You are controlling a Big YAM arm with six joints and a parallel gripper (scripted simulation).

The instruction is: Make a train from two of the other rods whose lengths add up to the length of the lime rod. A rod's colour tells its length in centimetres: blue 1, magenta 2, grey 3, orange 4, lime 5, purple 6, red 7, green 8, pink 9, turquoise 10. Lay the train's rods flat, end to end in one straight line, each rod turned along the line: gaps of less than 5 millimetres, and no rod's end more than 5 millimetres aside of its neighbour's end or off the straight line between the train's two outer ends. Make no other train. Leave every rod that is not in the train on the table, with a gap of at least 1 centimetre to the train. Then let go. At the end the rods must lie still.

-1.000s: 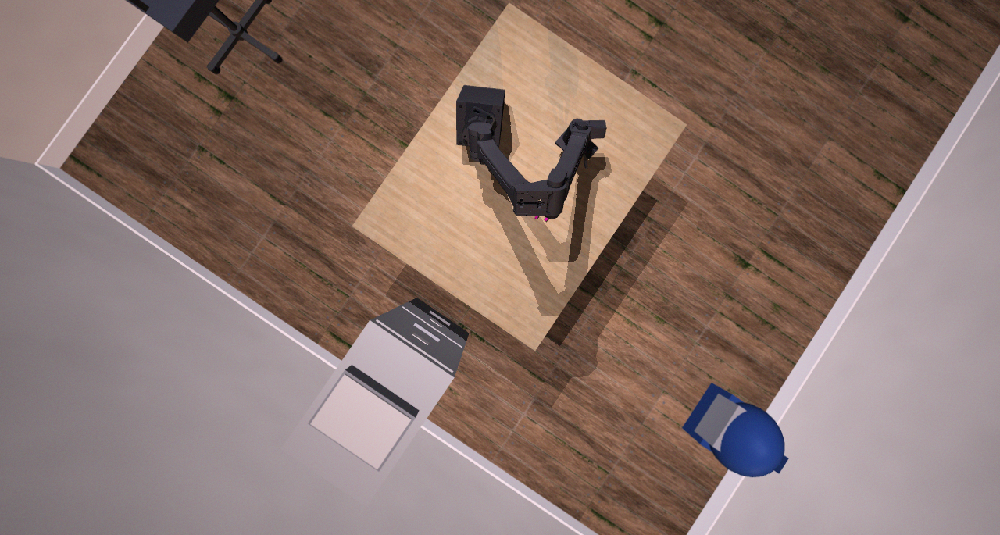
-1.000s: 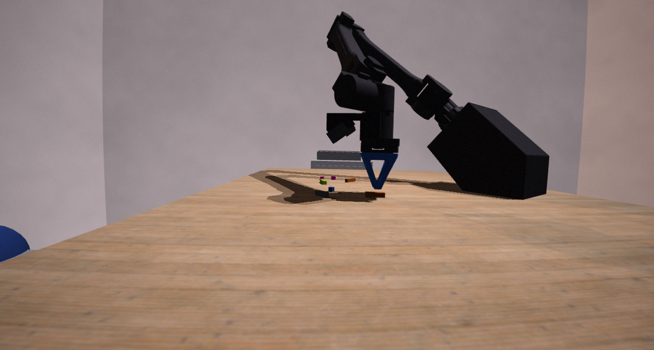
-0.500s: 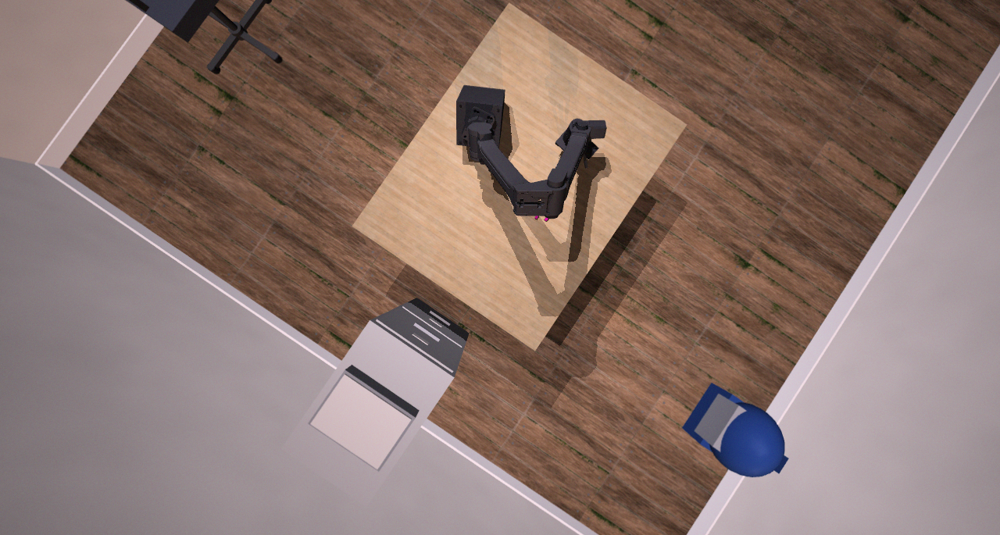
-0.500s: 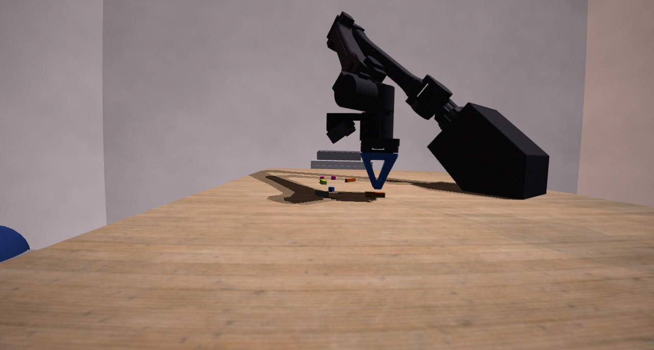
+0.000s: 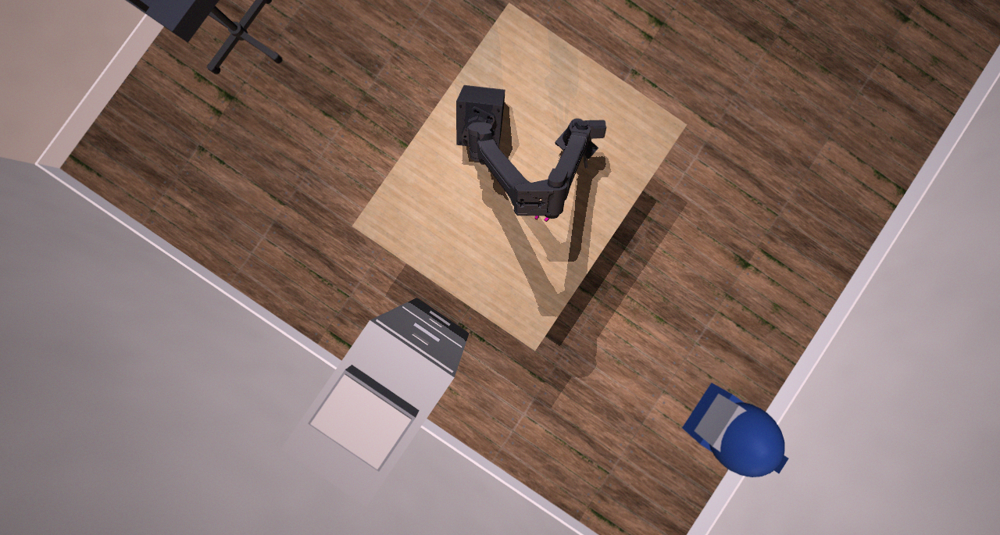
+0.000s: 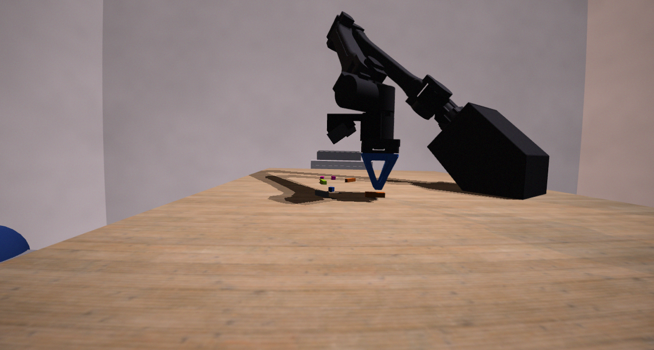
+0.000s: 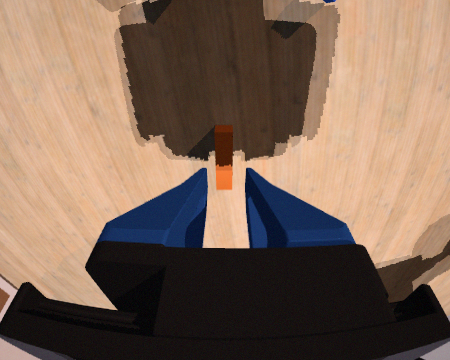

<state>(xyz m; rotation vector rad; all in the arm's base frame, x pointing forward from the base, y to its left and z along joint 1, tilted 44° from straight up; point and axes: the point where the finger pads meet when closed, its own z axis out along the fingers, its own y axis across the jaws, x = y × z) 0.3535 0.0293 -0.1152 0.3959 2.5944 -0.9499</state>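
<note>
Now: hand 8 cm to the left of the blue rod, 7 cm short of it and 2 cm above it. Also, from my hand: grey rod: 11 cm ahead, 3 cm to the right, 2 cm below; lime rod: 21 cm to the right, 5 cm ahead, 2 cm below.
</note>
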